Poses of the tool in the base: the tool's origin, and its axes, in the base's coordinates. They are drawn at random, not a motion.
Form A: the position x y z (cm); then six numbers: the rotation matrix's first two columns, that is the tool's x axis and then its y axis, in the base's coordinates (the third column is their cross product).
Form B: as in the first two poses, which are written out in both.
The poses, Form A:
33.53 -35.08 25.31 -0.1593 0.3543 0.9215 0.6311 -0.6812 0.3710
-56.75 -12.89 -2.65 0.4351 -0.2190 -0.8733 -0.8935 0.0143 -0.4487
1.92 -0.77 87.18 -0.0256 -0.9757 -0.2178 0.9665 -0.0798 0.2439
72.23 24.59 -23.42 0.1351 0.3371 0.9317 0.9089 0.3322 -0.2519
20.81 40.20 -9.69 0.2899 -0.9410 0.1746 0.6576 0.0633 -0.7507
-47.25 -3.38 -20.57 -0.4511 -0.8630 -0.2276 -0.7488 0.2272 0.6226
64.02 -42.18 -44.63 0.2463 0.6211 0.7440 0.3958 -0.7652 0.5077
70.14 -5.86 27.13 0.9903 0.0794 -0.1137 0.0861 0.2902 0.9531
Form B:
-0.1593 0.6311 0.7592 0.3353; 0.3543 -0.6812 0.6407 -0.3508; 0.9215 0.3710 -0.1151 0.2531; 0 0 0 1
0.4351 -0.8935 0.1108 -0.5675; -0.2190 0.0143 0.9755 -0.1289; -0.8733 -0.4487 -0.1895 -0.0265; 0 0 0 1
-0.0256 0.9665 -0.2554 0.0192; -0.9757 -0.0798 -0.2043 -0.0077; -0.2178 0.2439 0.9451 0.8718; 0 0 0 1
0.1351 0.9089 -0.3944 0.7223; 0.3371 0.3322 0.8809 0.2459; 0.9317 -0.2519 -0.2615 -0.2342; 0 0 0 1
0.2899 0.6576 0.6954 0.2081; -0.9410 0.0633 0.3324 0.4020; 0.1746 -0.7507 0.6372 -0.0969; 0 0 0 1
-0.4511 -0.7488 -0.4856 -0.4725; -0.8630 0.2272 0.4513 -0.0338; -0.2276 0.6226 -0.7487 -0.2057; 0 0 0 1
0.2463 0.3958 0.8846 0.6402; 0.6211 -0.7652 0.1694 -0.4218; 0.7440 0.5077 -0.4343 -0.4463; 0 0 0 1
0.9903 0.0861 0.1087 0.7014; 0.0794 0.2902 -0.9536 -0.0586; -0.1137 0.9531 0.2805 0.2713; 0 0 0 1

